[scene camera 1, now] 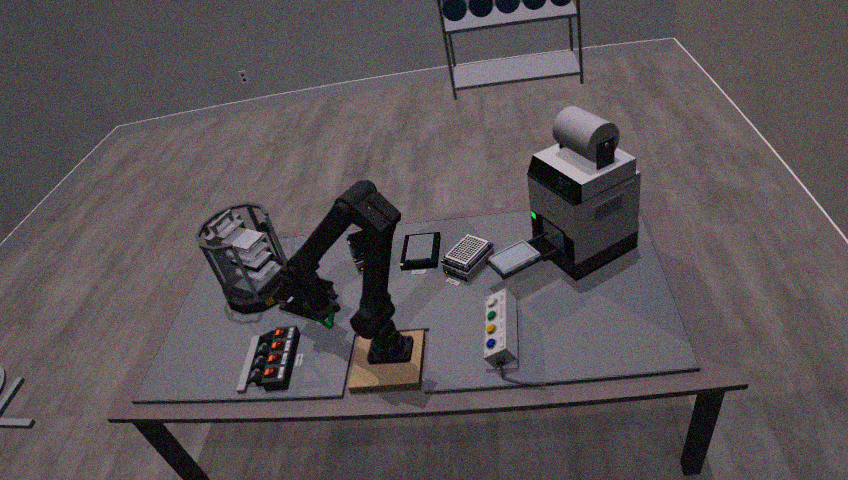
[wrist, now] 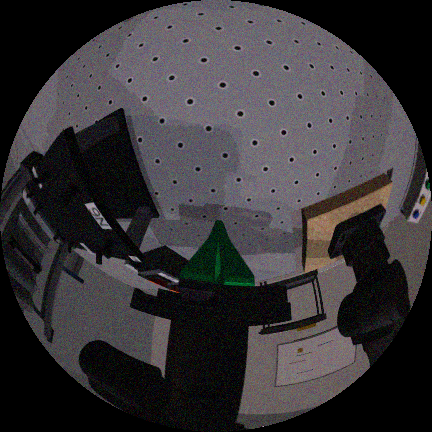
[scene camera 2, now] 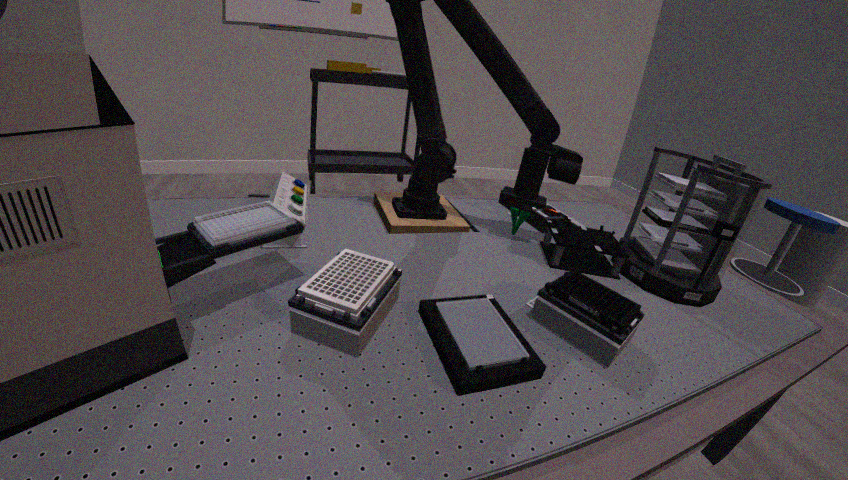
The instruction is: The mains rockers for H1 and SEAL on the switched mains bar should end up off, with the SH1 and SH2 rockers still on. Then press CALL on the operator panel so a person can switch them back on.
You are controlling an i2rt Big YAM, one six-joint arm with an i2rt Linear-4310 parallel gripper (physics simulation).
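Seen in the pictures: gripper, fingertip midpoint: (scene camera 1: 330,327) (wrist: 217,223) (scene camera 2: 513,234); arm's base, link origin: (scene camera 1: 391,351) (wrist: 356,229) (scene camera 2: 418,211).
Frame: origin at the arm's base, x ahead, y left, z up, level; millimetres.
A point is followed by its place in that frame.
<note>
The switched mains bar (scene camera 1: 289,362) {x -39, y 290, z 14 mm} lies at the front left of the table in scene camera 1, with several rockers in a row that show orange. Its labels are too small to read, so I cannot tell which rocker is which. The operator panel (scene camera 1: 503,333) {x -14, y -316, z 67 mm} (scene camera 2: 289,199) {x 80, y -297, z 56 mm} (wrist: 419,205) stands right of the arm's base, with white, green, yellow and blue buttons; its CALL label is not readable. My gripper (scene camera 1: 330,322) {x 111, y 206, z -8 mm} (scene camera 2: 516,230) {x 111, y 206, z -8 mm} (wrist: 217,223) {x 111, y 206, z -8 mm} has green fingertips, is shut and empty, and hangs above the mat behind and right of the mains bar.
A black holder (scene camera 2: 580,252) {x 207, y 341, z -9 mm} (wrist: 75,200) {x 225, y 254, z 46 mm} stands close to my gripper, beside the carousel of plates (scene camera 1: 243,261) {x 259, y 489, z 155 mm} (scene camera 2: 690,231) {x 388, y 422, z 136 mm}. The wooden base (scene camera 1: 383,380) {x -102, y 5, z 4 mm} (scene camera 2: 416,224) {x 70, y -24, z -3 mm} (wrist: 325,225) {x 48, y 79, z -4 mm} carries the arm. Plate stations and the large instrument (scene camera 1: 586,208) {x 271, y -562, z 232 mm} stand farther right.
</note>
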